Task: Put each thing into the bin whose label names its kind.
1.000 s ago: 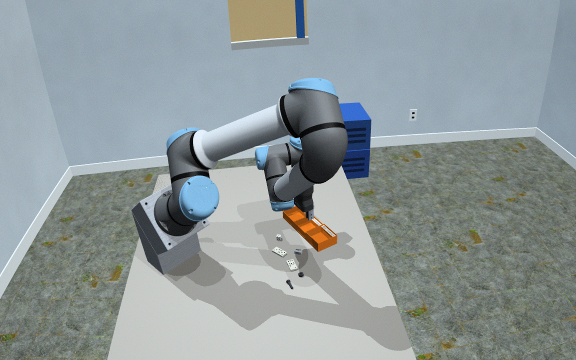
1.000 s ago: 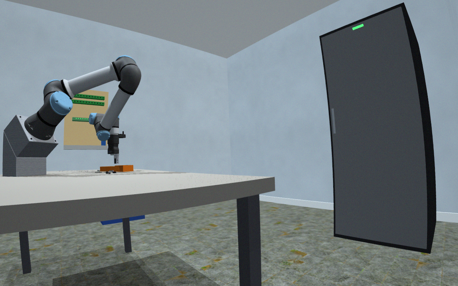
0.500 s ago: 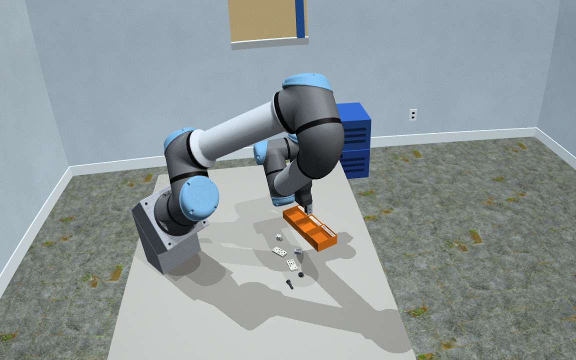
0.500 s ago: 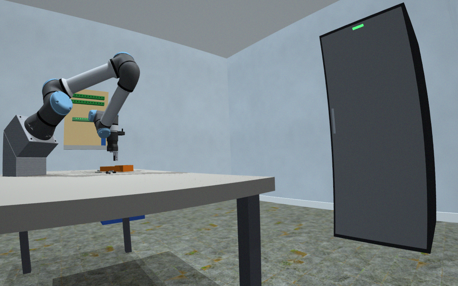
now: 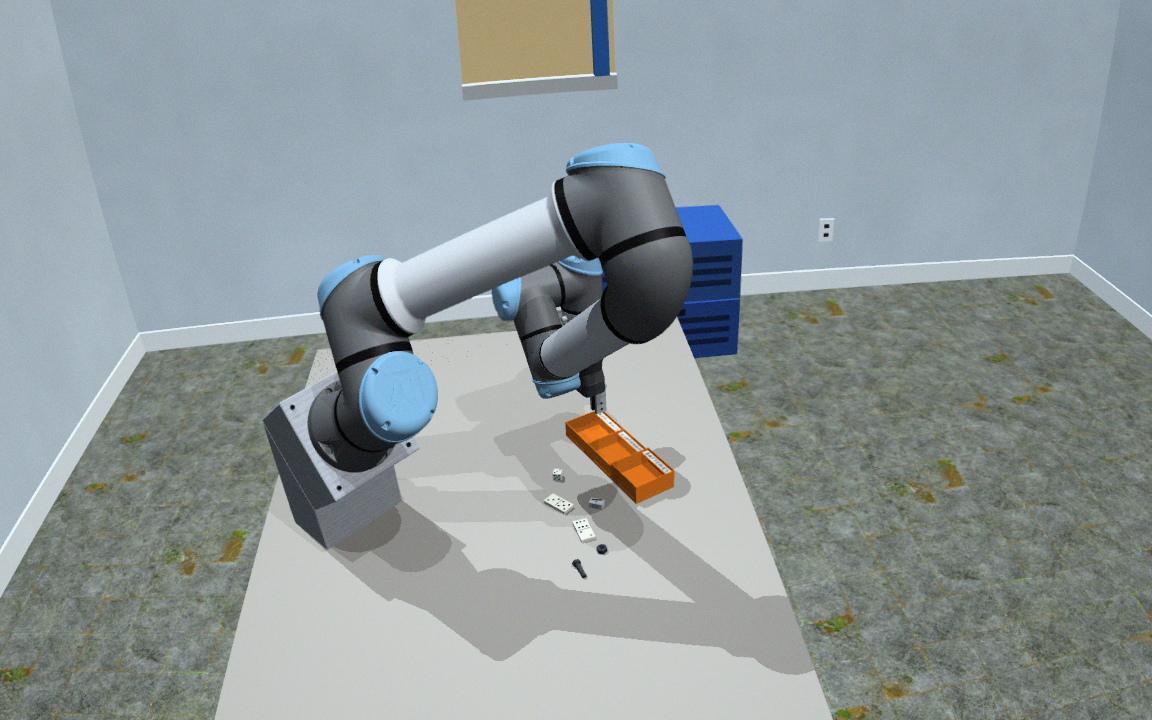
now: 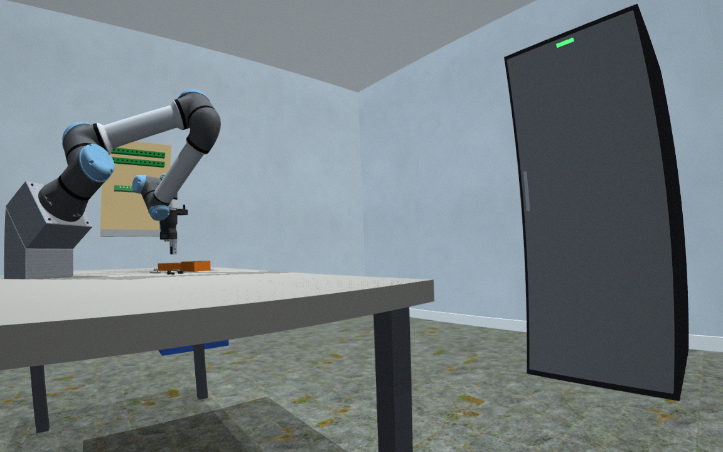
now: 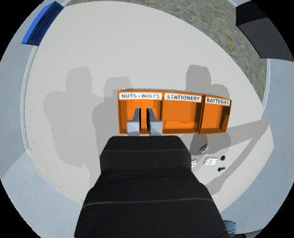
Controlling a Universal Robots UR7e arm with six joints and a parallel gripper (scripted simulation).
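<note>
Right now my hand is 10 cm past the grey piece, 17 cm to the left of it and 8 cm above it. Round my hand: white die: 13 cm behind, 7 cm to the right, 8 cm below; black bolt: 20 cm behind, 30 cm to the right, 8 cm below; black nut: 15 cm behind, 28 cm to the right, 8 cm below.
</note>
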